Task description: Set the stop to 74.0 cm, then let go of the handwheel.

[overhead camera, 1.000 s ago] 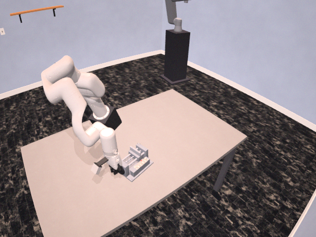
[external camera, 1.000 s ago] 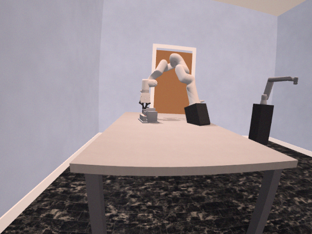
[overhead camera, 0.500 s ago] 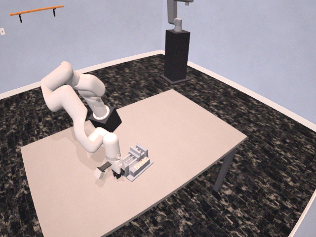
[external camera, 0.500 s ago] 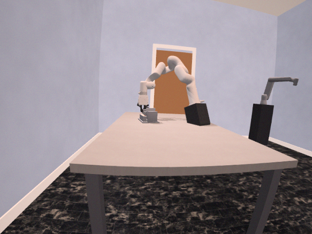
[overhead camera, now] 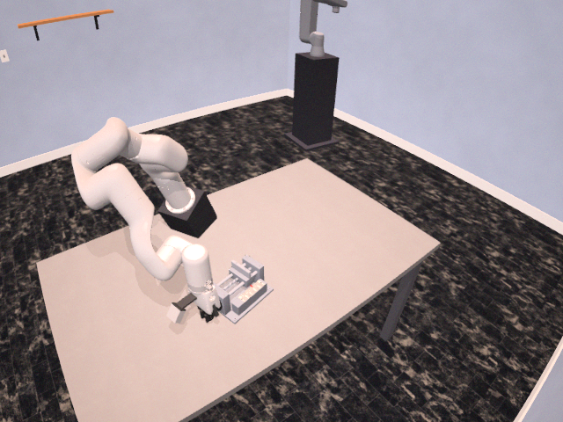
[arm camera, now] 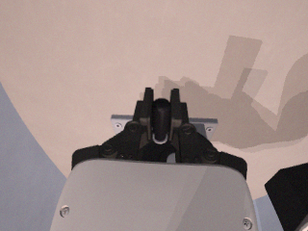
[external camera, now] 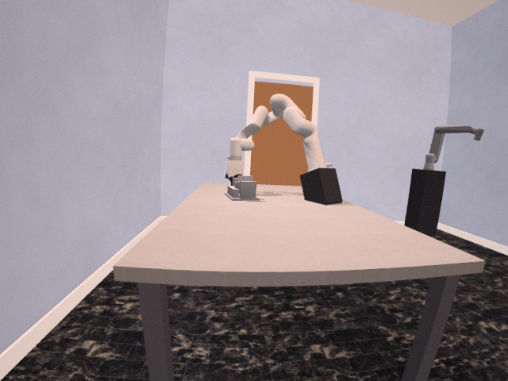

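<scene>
My gripper is now 2 cm to the right of the black handwheel, 1 cm below it and 1 cm past it. From my hand the other things lie so: handwheel knob 1 cm to the left; then sliding stop block 17 cm to the left, 7 cm behind, 4 cm above.
</scene>
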